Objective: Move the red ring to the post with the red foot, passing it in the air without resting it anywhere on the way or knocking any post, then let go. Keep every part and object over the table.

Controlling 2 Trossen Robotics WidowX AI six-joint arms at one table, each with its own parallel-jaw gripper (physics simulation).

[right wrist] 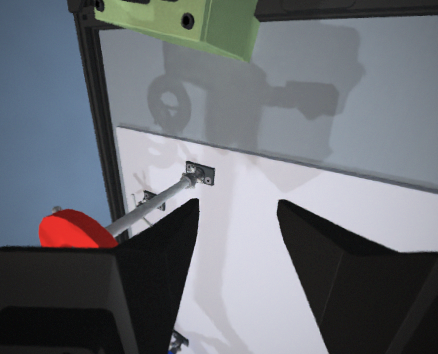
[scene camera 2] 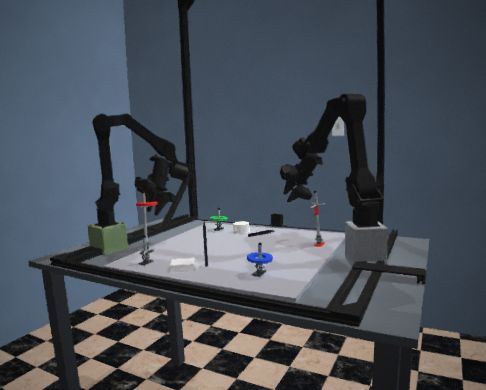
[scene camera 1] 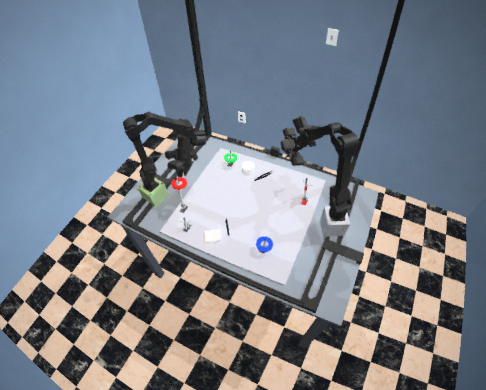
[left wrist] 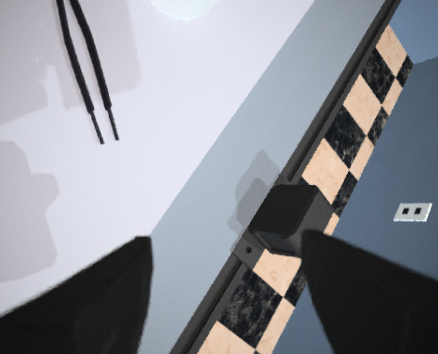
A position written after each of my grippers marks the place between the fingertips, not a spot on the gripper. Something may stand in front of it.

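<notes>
There's a red ring point(right wrist: 66, 228) here, though it's out of frame in the left wrist view, and there's a tall grey post point(right wrist: 188, 180) as well. You've also got my left gripper point(scene camera 2: 286, 198), which the left wrist view shows too point(left wrist: 227, 247). My right gripper point(scene camera 2: 152, 213) is in sight, and the right wrist view also shows it point(right wrist: 238, 206).
</notes>
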